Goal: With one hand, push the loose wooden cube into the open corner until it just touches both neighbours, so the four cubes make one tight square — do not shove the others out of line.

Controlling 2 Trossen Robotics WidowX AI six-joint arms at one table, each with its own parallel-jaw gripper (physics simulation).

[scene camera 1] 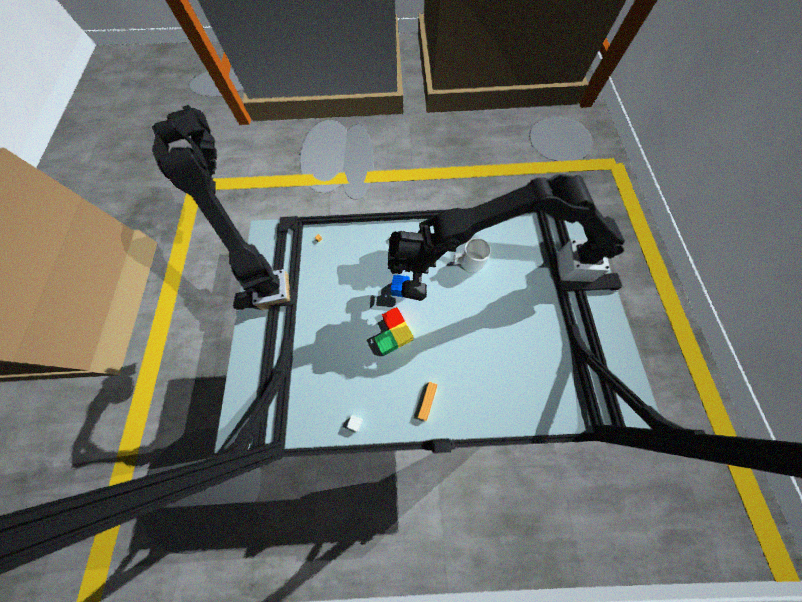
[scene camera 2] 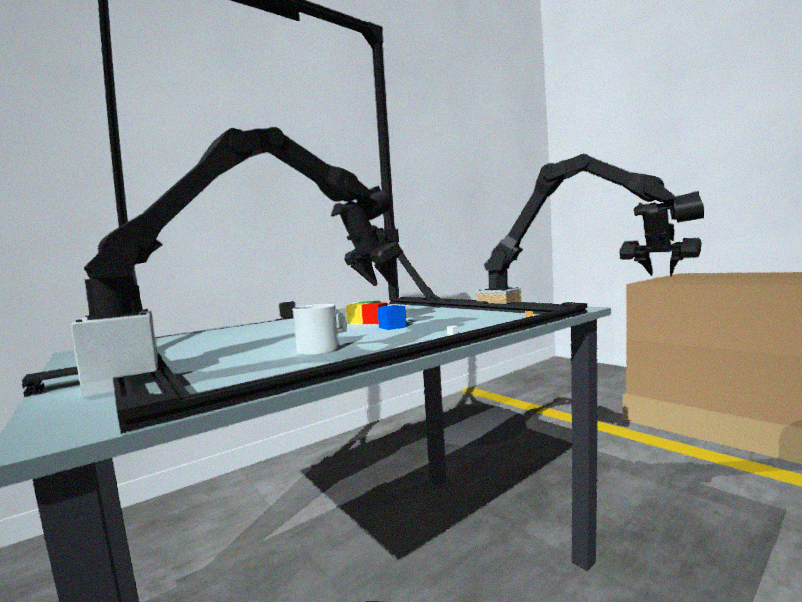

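The loose blue cube (scene camera 1: pixel 399 285) (scene camera 2: pixel 391 317) sits apart from the others, above the red cube (scene camera 1: pixel 393 318) (scene camera 2: pixel 370 312) in scene camera 1, partly hidden there by a finger. The red cube adjoins the yellow cube (scene camera 1: pixel 402 334) (scene camera 2: pixel 355 313), which adjoins the green cube (scene camera 1: pixel 385 342) (scene camera 2: pixel 367 301). These three form an L, with its open corner left of red and above green in scene camera 1. My right gripper (scene camera 1: pixel 397 296) (scene camera 2: pixel 383 278) is open and empty, pointing down above the blue cube. My left gripper (scene camera 1: pixel 184 143) (scene camera 2: pixel 660 270) is partly open and empty, away from the table.
A white mug (scene camera 1: pixel 476 255) (scene camera 2: pixel 315 328) stands right of the blue cube in scene camera 1. An orange bar (scene camera 1: pixel 426 401) and a white block (scene camera 1: pixel 353 423) lie near the lower edge. A tiny orange block (scene camera 1: pixel 317 238) (scene camera 2: pixel 529 313) lies upper left. A small white block (scene camera 2: pixel 452 330) shows in scene camera 2.
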